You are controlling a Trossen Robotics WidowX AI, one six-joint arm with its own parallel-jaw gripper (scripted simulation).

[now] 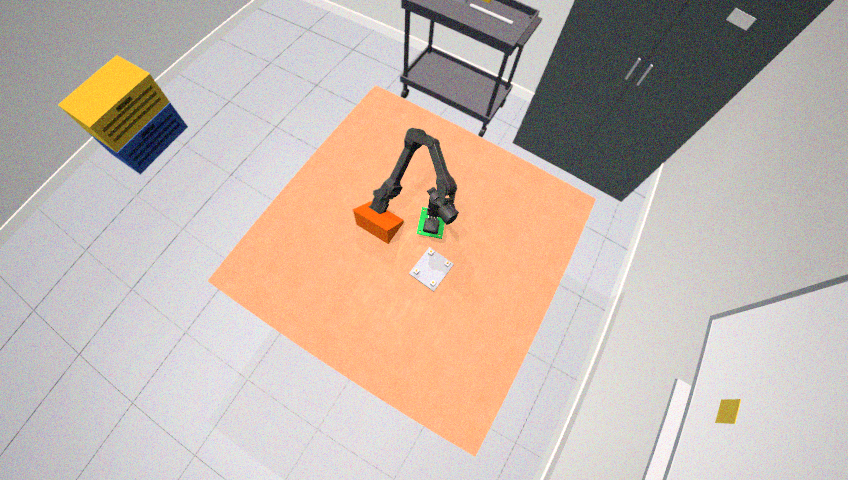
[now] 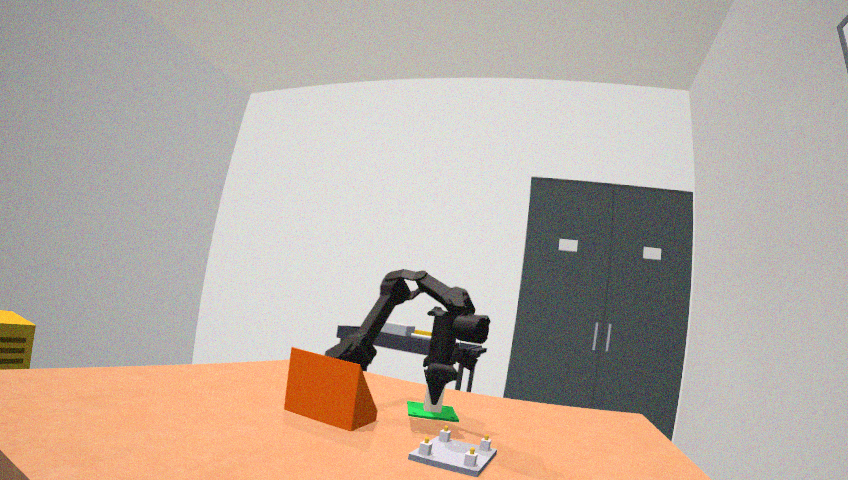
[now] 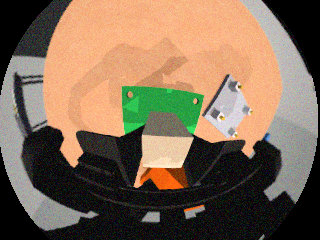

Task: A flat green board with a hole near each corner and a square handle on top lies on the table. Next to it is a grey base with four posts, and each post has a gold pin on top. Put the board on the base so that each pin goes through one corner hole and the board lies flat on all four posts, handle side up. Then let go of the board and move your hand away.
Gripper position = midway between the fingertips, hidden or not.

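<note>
My gripper [image 2: 433,402] is carrying a green board, and you'd see my gripper [image 3: 162,128] as well. There's a grey base [image 1: 430,268] in view too, and that same grey base [image 3: 231,104] shows again.
</note>
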